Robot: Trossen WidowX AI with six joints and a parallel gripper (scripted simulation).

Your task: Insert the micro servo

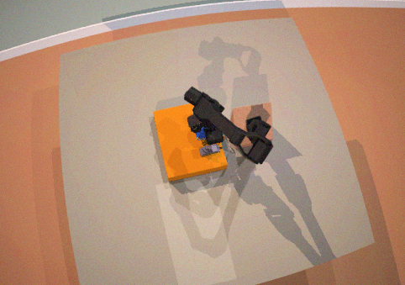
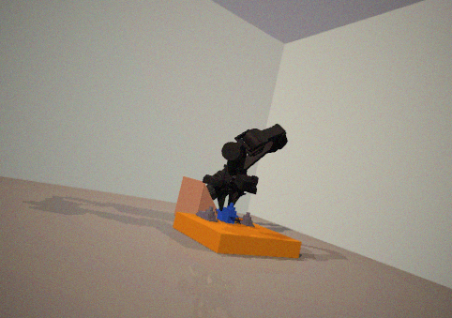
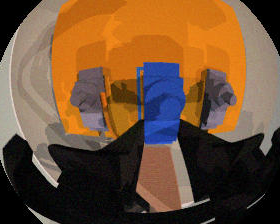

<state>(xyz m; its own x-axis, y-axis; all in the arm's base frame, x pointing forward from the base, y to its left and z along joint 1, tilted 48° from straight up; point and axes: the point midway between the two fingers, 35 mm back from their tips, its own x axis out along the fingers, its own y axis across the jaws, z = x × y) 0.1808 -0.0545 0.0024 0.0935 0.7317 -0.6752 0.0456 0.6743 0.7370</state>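
The orange deck lies 120 mm ahead of my gripper tip, 50 mm below it and 10 mm to the right of it.
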